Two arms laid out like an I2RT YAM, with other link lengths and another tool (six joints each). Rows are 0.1 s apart.
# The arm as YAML. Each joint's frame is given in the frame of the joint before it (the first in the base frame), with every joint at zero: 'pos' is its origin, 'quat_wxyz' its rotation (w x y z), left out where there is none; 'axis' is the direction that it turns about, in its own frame. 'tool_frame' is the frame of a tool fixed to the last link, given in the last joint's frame.
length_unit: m
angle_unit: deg
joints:
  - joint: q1
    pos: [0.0, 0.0, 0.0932]
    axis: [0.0, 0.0, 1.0]
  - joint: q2
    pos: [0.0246, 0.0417, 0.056]
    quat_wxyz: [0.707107, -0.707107, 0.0, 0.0]
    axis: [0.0, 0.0, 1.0]
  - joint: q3
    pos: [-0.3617, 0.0, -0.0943]
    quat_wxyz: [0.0, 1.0, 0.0, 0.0]
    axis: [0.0, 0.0, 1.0]
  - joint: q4
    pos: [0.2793, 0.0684, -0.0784]
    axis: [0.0, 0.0, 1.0]
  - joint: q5
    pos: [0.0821, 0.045, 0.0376]
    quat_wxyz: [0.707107, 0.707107, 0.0, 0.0]
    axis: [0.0, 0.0, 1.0]
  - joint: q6
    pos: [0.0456, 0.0, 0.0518]
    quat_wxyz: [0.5, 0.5, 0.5, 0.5]
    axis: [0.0, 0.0, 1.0]
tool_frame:
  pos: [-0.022, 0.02, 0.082]
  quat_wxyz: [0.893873, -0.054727, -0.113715, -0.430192]
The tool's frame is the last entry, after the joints.
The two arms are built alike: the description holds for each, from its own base.
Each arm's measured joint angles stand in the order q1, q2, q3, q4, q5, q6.
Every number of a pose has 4 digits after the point. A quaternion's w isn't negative.
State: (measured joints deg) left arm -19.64 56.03 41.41 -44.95 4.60 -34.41; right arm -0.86 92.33 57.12 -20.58 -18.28 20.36
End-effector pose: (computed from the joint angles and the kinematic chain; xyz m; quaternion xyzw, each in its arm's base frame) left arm 0.1696 -0.0767 0.2458 0.9658 -0.2170 0.1338 0.0466; right arm 0.4023 0.0484 0.2344 -0.8573 0.3921 -0.0725 0.3258
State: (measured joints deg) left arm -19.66 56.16 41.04 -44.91 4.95 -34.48; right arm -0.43 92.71 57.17 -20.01 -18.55 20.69
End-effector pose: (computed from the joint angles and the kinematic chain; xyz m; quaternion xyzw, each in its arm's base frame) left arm 0.1684 -0.0772 0.2432 0.9661 -0.2177 0.1294 0.0492; right arm 0.4044 0.0520 0.2336 -0.8571 0.3895 -0.0713 0.3295
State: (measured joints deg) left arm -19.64 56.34 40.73 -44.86 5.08 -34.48; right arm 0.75 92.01 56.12 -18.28 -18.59 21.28
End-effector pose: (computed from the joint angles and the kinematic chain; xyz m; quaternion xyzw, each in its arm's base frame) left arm 0.1677 -0.0772 0.2408 0.9666 -0.2179 0.1255 0.0497; right arm 0.4024 0.0605 0.2347 -0.8578 0.3807 -0.0768 0.3366
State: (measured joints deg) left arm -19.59 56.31 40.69 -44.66 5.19 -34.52; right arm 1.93 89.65 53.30 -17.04 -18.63 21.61
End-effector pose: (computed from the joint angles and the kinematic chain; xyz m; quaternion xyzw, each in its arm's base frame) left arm 0.1681 -0.0774 0.2409 0.9664 -0.2176 0.1270 0.0509; right arm 0.3877 0.0684 0.2343 -0.8598 0.3717 -0.0783 0.3412
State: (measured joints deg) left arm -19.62 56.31 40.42 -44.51 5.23 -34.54; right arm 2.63 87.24 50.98 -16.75 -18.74 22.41
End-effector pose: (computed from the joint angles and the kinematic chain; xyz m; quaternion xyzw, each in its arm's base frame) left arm 0.1676 -0.0774 0.2394 0.9665 -0.2178 0.1259 0.0512; right arm 0.3731 0.0729 0.2354 -0.8586 0.3706 -0.0768 0.3458
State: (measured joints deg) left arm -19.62 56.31 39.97 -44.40 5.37 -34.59; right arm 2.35 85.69 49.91 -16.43 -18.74 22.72
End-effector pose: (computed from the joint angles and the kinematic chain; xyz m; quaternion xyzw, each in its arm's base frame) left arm 0.1663 -0.0773 0.2367 0.9668 -0.2178 0.1228 0.0521; right arm 0.3670 0.0708 0.2385 -0.8558 0.3725 -0.0829 0.3492
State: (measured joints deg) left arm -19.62 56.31 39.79 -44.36 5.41 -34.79; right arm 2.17 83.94 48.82 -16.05 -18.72 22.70
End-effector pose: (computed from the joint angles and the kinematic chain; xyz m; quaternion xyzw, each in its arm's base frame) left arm 0.1657 -0.0773 0.2357 0.9673 -0.2163 0.1213 0.0529; right arm 0.3604 0.0694 0.2425 -0.8544 0.3706 -0.0912 0.3526
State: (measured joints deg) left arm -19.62 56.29 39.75 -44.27 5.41 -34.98; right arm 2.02 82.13 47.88 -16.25 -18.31 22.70
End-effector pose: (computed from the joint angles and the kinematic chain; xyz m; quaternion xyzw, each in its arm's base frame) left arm 0.1657 -0.0774 0.2356 0.9675 -0.2148 0.1218 0.0536; right arm 0.3530 0.0674 0.2461 -0.8534 0.3713 -0.0984 0.3522
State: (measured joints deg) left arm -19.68 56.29 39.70 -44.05 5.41 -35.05; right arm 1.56 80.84 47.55 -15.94 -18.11 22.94
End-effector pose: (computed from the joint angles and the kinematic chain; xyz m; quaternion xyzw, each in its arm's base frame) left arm 0.1662 -0.0778 0.2355 0.9674 -0.2148 0.1231 0.0540; right arm 0.3509 0.0641 0.2519 -0.8498 0.3733 -0.1096 0.3557
